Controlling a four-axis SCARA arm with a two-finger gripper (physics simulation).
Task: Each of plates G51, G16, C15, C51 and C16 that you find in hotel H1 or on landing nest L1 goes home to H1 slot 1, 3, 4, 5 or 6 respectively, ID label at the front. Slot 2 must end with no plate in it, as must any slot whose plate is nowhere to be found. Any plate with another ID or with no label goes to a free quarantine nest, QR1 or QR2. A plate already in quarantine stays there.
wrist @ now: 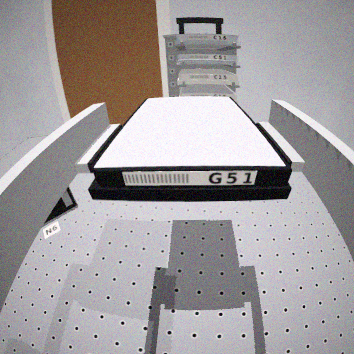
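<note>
My gripper is shut on plate G51, a white-topped plate with a black rim, held level above the perforated deck. Its label, with barcode and "G51", faces the camera. Beyond it stands a grey hotel with a black handle on top. From the top down it holds plate C16, plate C51 and plate C15, labels facing the camera. A fourth plate shows below them, its label mostly hidden behind G51. The hotel's lower part is hidden. No landing or quarantine nest can be made out.
A black corner of a nest with a tag "N6" shows at the left, partly behind the left finger. The perforated deck carries shadows below the held plate. A brown door panel and pale walls stand behind.
</note>
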